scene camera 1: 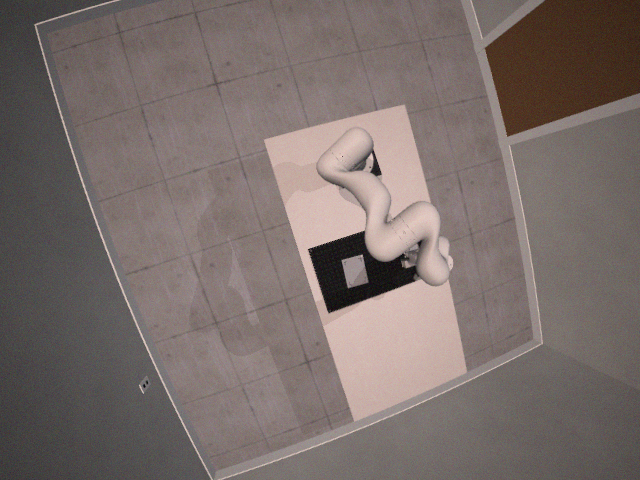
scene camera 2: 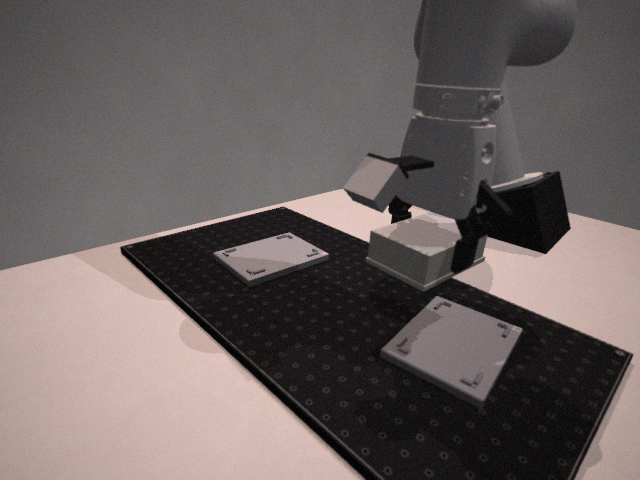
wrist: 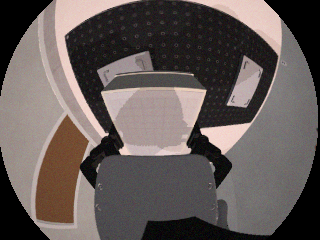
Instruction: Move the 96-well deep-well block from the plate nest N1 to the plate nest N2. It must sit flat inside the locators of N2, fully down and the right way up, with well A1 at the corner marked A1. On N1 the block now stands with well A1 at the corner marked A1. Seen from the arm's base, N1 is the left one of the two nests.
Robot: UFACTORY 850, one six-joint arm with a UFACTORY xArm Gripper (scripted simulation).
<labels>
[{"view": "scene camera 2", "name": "my gripper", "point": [427,255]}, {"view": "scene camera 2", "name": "deep-well block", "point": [419,251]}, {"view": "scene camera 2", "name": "nest N1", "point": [444,345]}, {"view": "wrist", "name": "my gripper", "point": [154,118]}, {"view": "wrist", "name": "deep-well block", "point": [154,112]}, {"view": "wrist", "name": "nest N1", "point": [128,64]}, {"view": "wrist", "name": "nest N2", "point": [245,83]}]
</labels>
